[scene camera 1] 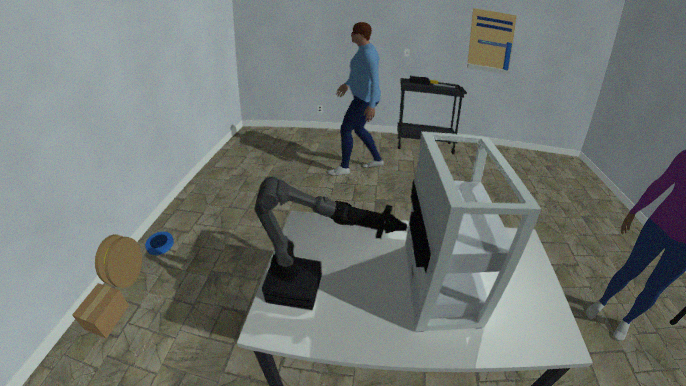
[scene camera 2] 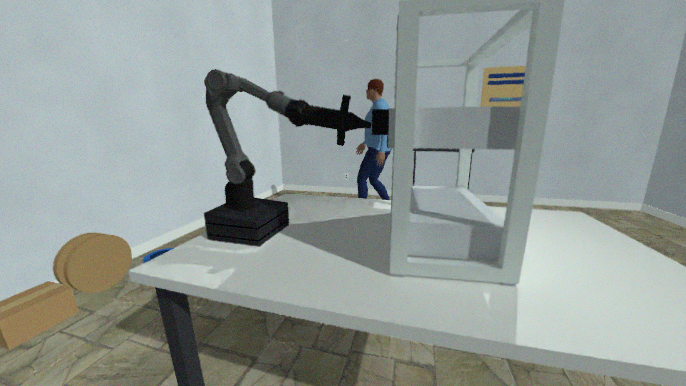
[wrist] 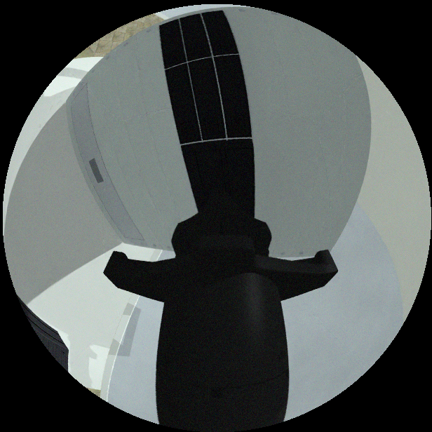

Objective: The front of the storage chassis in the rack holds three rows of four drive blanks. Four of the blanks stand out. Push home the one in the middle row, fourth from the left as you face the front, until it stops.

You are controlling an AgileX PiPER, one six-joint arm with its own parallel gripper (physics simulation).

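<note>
The black drive blanks [scene camera 1: 421,237] [scene camera 2: 380,122] [wrist: 207,100] fill a dark strip on the chassis front. In the wrist view, light seams part the blanks at the top; those nearer the fingers merge into black, and the rest are hidden behind the gripper. The middle-row fourth blank cannot be made out. My gripper [scene camera 1: 404,227] [scene camera 2: 369,124] [wrist: 220,201] looks shut and empty, its tips pointing at the blanks. In the scene camera 2 view, the tips are at or very close to the black fronts; contact and the exact blank cannot be told.
The pale rack [scene camera 1: 495,206] [scene camera 2: 404,165] stands on the white table [scene camera 1: 350,345] [scene camera 2: 310,295]. Grey panels [wrist: 300,125] flank the strip of blanks. A person in blue [scene camera 1: 365,75] [scene camera 2: 376,122] is beyond the table, and another in purple [scene camera 1: 667,205] stands to the right.
</note>
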